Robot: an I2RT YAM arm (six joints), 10 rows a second.
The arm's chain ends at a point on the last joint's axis. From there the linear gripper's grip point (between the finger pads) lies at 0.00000 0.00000 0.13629 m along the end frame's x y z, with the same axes.
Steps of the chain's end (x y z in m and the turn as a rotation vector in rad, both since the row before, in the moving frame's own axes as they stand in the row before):
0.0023 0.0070 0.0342 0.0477 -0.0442 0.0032
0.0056 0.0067 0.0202 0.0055 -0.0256 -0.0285
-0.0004 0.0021 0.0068 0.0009 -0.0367 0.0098
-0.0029 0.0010 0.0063 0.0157 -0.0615 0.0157
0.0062 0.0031 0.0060 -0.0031 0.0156 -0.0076
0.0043 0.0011 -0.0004 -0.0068 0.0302 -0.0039
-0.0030 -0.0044 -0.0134 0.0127 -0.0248 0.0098
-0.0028 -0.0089 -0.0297 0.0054 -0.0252 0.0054
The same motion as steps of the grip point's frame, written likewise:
-0.0037 0.0005 0.0339 0.0477 -0.0442 0.0032
0.0021 0.0060 0.0202 0.0055 -0.0256 -0.0285
-0.0054 0.0020 0.0067 0.0009 -0.0367 0.0098
-0.0113 -0.0012 0.0060 0.0157 -0.0615 0.0157
0.0083 0.0035 0.0060 -0.0031 0.0156 -0.0076
0.0084 0.0020 -0.0005 -0.0068 0.0302 -0.0039
-0.0064 -0.0061 -0.0135 0.0127 -0.0248 0.0098
-0.0062 -0.0096 -0.0297 0.0054 -0.0252 0.0054

